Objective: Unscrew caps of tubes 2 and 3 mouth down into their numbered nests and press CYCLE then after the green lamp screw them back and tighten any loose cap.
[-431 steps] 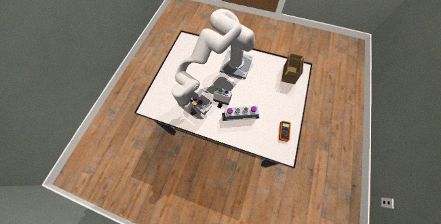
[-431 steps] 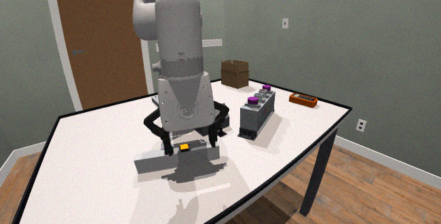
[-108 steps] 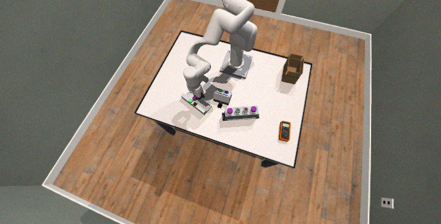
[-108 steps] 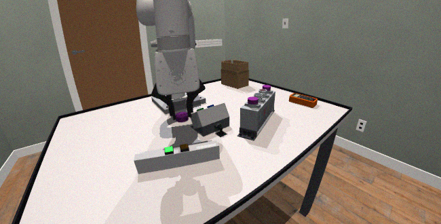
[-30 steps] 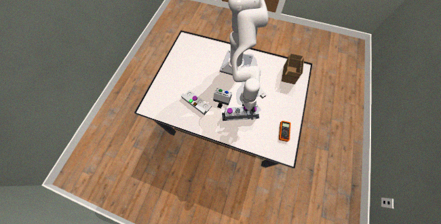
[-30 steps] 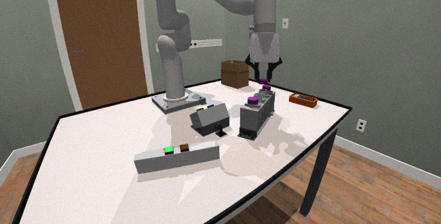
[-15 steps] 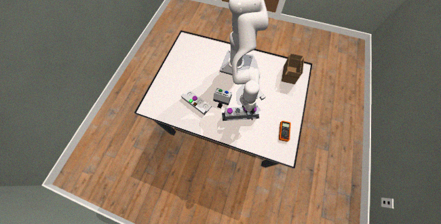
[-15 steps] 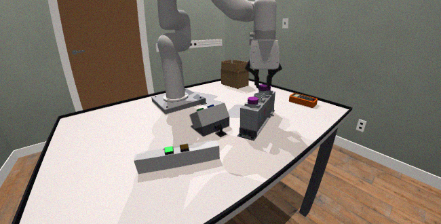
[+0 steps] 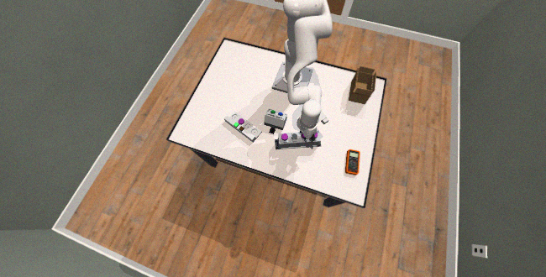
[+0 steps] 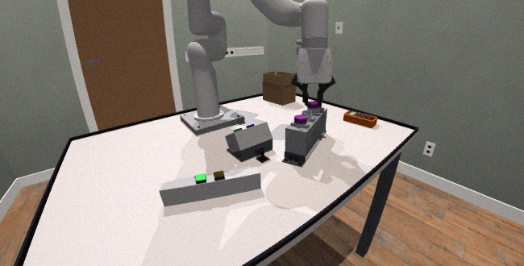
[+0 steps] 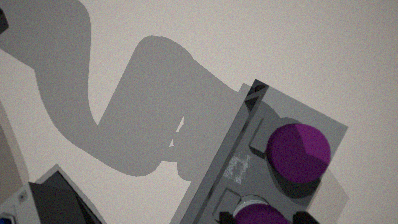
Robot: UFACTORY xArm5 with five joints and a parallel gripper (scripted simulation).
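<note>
My hand is 1 cm short of the grey decapping station, 2 cm to the left of it and 15 cm above it. Also, from my hand: key housing 8 cm behind, 19 cm to the right, 9 cm below; then purple cap 2 cm below; then blue key 10 cm behind, 17 cm to the right, 8 cm below.
</note>
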